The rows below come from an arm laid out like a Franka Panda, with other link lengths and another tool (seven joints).
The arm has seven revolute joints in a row. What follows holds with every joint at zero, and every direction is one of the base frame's.
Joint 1 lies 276.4 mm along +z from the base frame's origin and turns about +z.
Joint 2 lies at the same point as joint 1 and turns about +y.
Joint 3 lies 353.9 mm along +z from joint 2 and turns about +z.
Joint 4 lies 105.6 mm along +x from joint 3 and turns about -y.
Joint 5 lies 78.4 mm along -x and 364.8 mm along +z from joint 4 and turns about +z.
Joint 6 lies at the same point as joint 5 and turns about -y.
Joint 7 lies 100.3 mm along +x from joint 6 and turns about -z.
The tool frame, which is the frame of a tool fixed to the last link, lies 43 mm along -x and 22 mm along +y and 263.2 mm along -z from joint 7; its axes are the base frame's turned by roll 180, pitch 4.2 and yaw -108.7 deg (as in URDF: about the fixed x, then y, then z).
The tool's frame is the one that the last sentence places.
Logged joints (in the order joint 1, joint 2, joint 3, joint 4, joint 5, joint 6, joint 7), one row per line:
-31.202 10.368 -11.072 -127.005 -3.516 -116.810 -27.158
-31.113 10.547 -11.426 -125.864 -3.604 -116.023 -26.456
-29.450 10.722 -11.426 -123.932 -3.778 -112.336 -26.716
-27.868 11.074 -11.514 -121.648 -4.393 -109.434 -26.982
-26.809 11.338 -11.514 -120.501 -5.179 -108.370 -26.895
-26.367 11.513 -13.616 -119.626 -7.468 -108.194 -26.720
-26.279 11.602 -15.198 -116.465 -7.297 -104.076 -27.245
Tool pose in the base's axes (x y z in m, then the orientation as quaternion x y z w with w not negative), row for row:
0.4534 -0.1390 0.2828 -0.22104 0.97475 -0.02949 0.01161
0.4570 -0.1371 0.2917 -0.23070 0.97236 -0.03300 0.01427
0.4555 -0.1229 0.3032 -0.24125 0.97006 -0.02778 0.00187
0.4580 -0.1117 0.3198 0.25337 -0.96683 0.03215 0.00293
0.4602 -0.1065 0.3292 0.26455 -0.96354 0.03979 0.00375
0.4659 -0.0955 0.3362 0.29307 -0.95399 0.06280 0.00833
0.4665 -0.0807 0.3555 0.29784 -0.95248 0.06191 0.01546
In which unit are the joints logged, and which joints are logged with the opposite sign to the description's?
The joints are logged in degrees. Opposite sign: joint 2, joint 3, joint 6, joint 7.
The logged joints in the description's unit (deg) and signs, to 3 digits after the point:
-31.202 -10.368 11.072 -127.005 -3.516 116.810 27.158
-31.113 -10.547 11.426 -125.864 -3.604 116.023 26.456
-29.450 -10.722 11.426 -123.932 -3.778 112.336 26.716
-27.868 -11.074 11.514 -121.648 -4.393 109.434 26.982
-26.809 -11.338 11.514 -120.501 -5.179 108.370 26.895
-26.367 -11.513 13.616 -119.626 -7.468 108.194 26.720
-26.279 -11.602 15.198 -116.465 -7.297 104.076 27.245

